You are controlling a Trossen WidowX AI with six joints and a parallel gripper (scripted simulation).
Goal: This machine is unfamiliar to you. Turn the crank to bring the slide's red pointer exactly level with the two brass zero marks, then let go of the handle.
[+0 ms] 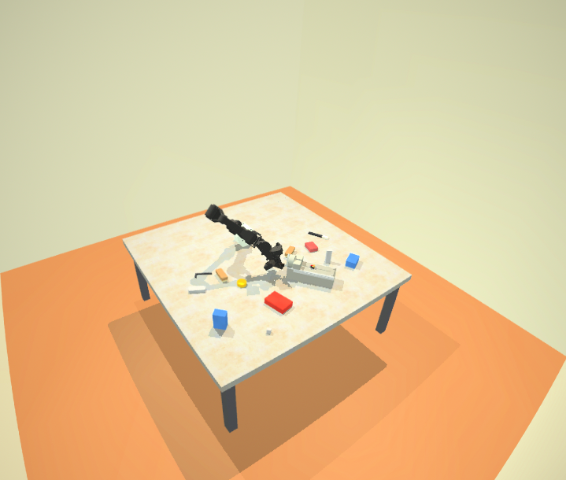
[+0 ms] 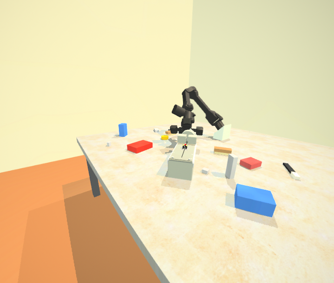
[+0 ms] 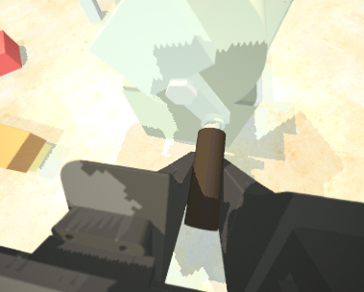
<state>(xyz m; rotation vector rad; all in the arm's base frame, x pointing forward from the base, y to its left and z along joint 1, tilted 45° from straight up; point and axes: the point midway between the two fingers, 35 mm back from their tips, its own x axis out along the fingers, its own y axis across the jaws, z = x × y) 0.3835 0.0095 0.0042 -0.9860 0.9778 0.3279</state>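
My gripper tip is now 1 cm to the right of the crank and 3 cm below it. From my gripper tip the other things lie so: brown crank handle: 1 cm behind, 1 cm to the right, 2 cm above; red pointer: 11 cm ahead, 11 cm to the left, 4 cm above; yellow disc: 4 cm behind, 24 cm to the right, 3 cm below.
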